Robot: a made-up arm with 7 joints.
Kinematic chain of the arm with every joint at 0, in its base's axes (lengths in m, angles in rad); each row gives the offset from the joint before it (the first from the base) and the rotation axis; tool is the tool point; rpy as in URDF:
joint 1: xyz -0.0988 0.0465 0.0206 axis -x
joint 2: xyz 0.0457 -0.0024 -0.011 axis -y
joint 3: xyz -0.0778 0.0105 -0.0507 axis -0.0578 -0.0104 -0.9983
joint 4: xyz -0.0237 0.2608 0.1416 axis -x
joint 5: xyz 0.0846 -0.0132 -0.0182 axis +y
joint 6: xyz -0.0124 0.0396 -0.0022 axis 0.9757 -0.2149 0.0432
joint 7: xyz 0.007 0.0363 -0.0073 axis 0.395 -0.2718 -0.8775
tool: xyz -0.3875 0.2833 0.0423 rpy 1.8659 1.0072 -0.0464
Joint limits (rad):
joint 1: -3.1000..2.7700
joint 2: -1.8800..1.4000
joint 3: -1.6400..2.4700
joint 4: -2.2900..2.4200
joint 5: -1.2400..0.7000
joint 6: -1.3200..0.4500
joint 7: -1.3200..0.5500
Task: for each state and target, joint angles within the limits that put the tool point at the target. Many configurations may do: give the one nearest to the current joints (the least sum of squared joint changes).
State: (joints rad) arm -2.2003 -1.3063 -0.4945 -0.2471 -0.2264 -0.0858 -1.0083
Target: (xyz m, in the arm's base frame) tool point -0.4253 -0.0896 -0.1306
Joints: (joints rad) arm -2.2103 -0.8875 -0.4967 -0.0987 -0.7045 0.3706 -1.3200
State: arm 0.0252 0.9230 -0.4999 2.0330 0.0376 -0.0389 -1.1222
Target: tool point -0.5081 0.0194 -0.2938
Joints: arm 0.0063 0.8061 -0.4904 2.0059 -0.3278 0.0018 -0.9096
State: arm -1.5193 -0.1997 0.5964 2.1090 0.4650 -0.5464 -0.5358
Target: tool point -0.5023 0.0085 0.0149
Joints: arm -1.5893 -0.2477 -0.0714 2.3433 0.0676 -0.6864 -0.1805
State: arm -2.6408 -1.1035 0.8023 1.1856 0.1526 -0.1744 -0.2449
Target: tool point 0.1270 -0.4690 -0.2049
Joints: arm -3.1000 -1.4195 0.5323 0.8605 0.1486 0.0948 -1.0459
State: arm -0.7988 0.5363 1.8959 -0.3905 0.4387 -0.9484 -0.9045
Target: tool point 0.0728 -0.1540 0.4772
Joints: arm -0.8323 0.4567 1.9938 -0.4591 0.3584 -0.8860 -0.9222
